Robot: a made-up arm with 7 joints. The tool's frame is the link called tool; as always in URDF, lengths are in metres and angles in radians.
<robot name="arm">
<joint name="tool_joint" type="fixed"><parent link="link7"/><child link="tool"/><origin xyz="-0.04 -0.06 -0.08" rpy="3.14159 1.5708 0"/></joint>
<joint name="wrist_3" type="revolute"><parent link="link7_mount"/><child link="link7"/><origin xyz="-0.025 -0.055 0.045"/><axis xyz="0 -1 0"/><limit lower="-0.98" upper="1.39" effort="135" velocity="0.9"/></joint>
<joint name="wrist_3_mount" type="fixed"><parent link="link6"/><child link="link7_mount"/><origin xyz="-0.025 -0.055 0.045"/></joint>
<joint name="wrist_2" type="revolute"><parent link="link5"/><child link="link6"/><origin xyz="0.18 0 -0.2"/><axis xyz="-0.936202 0.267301 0.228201"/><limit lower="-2.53" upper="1.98" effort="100" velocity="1.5"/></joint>
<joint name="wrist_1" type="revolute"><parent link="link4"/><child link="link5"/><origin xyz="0.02 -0.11 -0.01"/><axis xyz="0 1 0"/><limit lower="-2.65" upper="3.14" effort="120" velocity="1.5"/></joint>
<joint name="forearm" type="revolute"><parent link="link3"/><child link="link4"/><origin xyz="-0.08 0.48 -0.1"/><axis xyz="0.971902 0.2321 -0.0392"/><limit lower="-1.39" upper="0.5" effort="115" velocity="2.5"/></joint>
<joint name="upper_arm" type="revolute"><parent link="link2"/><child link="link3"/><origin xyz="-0.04 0.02 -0.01"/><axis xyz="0 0 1"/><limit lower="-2.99" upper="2.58" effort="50" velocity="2.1"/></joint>
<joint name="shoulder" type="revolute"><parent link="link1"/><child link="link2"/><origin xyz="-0.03 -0.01 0.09"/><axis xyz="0 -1 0"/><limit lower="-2.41" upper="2.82" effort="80" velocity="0.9"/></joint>
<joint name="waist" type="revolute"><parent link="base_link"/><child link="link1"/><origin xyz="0.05 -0.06 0.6"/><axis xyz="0.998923 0.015 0.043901"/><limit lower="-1.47" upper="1.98" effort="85" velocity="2.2"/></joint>
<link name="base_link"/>
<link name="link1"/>
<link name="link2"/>
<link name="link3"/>
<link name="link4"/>
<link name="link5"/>
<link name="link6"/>
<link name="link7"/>
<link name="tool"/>
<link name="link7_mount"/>
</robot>
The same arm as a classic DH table. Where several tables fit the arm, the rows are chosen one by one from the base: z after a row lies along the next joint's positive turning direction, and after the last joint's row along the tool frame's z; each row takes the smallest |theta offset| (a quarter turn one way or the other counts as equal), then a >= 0, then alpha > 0; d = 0 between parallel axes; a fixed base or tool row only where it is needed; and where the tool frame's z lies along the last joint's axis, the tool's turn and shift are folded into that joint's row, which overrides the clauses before.
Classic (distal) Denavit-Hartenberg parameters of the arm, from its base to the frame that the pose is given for. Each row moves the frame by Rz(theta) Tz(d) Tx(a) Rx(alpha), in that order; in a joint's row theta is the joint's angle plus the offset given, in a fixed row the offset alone. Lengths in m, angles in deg.
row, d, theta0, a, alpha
base (fixed), 0.5978, -89.14, 0.0607, -87.48
waist, 0.0231, 89.96, -0.0912, 90.86
shoulder, -0.0104, 87.48, -0.04, -90
upper_arm, -0.1087, -76.57, -0.4855, -92.25
forearm, 0.0547, -89.46, -0.0092, 76.58
wrist_1, -0.0532, 11.39, -0.1517, 74.5
wrist_2, -0.1581, 0, 0.0756, 105.5
wrist_3, 0.1894, 13.7, -0.08, -90
tool (fixed), 0.04, 180, 0, 0
Joint limits (deg, base to tool): -84.22..113.45 -138.08..161.57 -171.31..147.82 -79.64..28.65 -151.83..179.91 -144.96..113.45 -56.15..79.64

